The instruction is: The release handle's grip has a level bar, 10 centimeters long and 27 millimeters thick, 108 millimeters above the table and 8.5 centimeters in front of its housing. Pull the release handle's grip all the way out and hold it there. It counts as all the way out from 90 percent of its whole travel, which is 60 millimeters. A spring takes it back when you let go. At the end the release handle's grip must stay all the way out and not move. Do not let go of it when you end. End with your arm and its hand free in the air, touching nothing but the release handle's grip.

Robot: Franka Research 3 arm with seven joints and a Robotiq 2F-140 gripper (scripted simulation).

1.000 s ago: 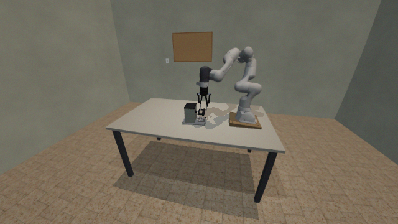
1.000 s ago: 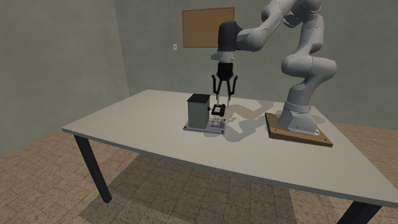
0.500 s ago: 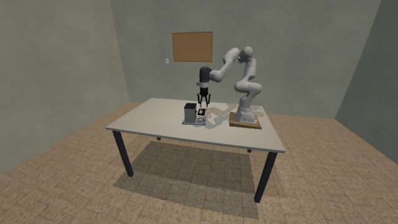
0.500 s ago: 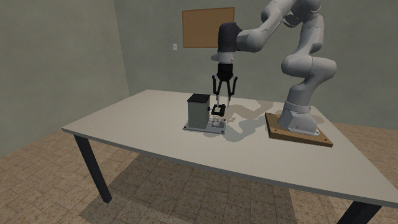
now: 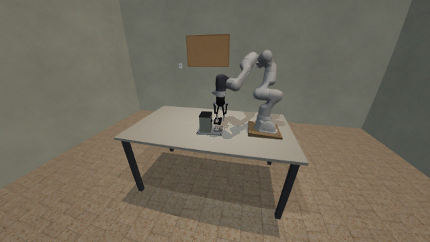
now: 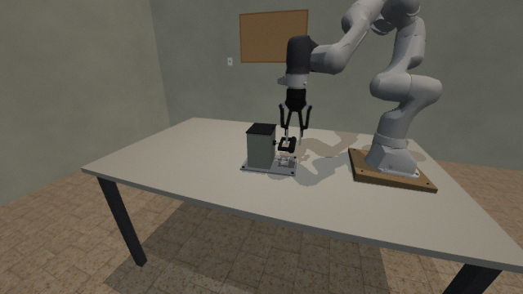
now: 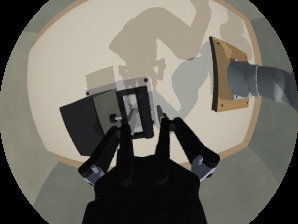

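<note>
The base plate lies 140 mm below my hand, 90 mm ahead of it and 30 mm to the left of it.
</note>
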